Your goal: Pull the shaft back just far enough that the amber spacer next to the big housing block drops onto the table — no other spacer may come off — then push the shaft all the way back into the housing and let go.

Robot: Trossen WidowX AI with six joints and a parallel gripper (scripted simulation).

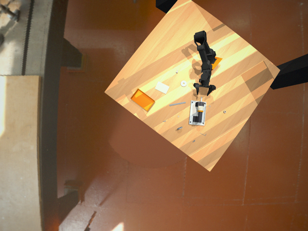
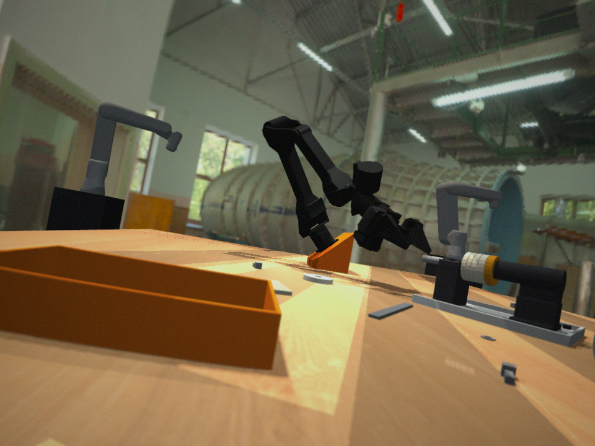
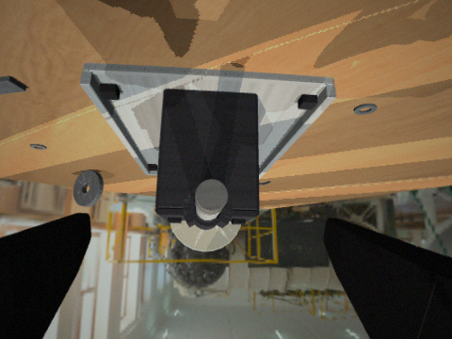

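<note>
Now: the grey shaft 9 cm ahead of my gripper tip, 5 cm to the left of it and 1 cm below it. The rest, counted from my gripper tip: white ring: 2 cm behind, 20 cm to the right, 9 cm below; then grey strip: 18 cm ahead, 13 cm to the right, 9 cm below; then amber spacer: 12 cm ahead, 7 cm to the left, 1 cm below.
</note>
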